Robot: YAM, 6 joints.
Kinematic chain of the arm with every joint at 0, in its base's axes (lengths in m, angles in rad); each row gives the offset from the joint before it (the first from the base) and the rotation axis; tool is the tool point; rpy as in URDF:
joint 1: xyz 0 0 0.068 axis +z
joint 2: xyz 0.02 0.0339 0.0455 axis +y
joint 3: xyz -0.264 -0.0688 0 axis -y
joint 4: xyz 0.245 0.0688 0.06 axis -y
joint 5: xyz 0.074 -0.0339 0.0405 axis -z
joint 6: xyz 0.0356 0 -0.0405 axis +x
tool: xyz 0 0 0 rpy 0 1.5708 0
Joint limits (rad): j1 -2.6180..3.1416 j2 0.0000..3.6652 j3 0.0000..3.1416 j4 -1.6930..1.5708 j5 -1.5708..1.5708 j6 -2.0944..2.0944
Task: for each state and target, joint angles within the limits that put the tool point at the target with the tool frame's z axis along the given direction. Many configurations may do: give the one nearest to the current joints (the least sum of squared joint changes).
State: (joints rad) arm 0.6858 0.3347 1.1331 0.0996 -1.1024 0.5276
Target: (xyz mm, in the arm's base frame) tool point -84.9 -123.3 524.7 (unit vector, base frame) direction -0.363 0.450 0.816
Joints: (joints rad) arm 1.0939 0.2513 1.3476 0.1961 -0.5574 0.5276
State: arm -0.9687 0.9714 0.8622 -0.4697 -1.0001 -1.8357
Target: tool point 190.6 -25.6 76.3 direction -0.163 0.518 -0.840
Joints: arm -0.2206 1.7472 0.6120 -0.7491 -0.4889 -1.8357
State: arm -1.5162 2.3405 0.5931 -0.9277 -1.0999 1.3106
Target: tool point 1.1 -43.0 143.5 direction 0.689 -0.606 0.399
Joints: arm -2.4002 2.9624 0.0016 -1.5086 -1.1474 1.3106
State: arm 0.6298 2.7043 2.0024 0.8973 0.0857 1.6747
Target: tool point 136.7 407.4 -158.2 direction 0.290 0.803 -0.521
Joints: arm 1.2488 3.0210 1.4261 1.0468 0.0210 1.6747
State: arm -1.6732 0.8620 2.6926 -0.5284 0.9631 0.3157
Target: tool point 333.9 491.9 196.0 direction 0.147 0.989 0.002
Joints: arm -2.1946 0.2203 3.0242 0.3355 0.4763 0.3157
